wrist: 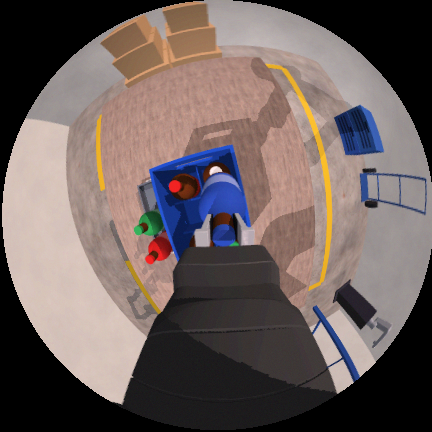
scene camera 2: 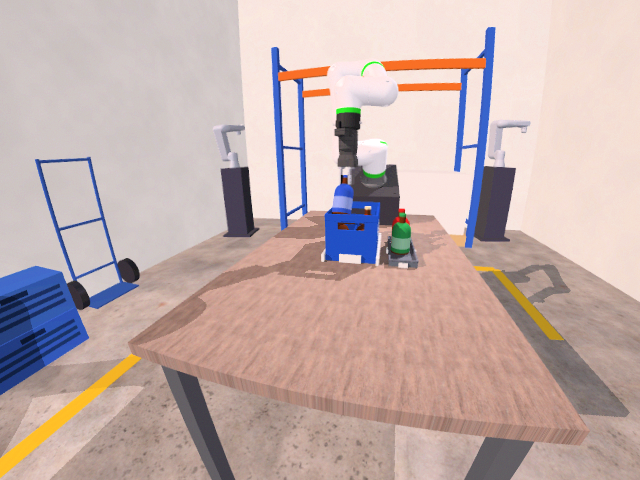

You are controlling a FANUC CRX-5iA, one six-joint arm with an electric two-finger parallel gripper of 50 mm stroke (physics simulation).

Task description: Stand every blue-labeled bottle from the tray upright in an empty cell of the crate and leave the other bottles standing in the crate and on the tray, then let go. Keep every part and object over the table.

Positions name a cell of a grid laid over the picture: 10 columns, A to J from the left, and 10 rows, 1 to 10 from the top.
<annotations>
The gripper shows in the wrist view (F6) and in scene camera 2 (F4).
</annotations>
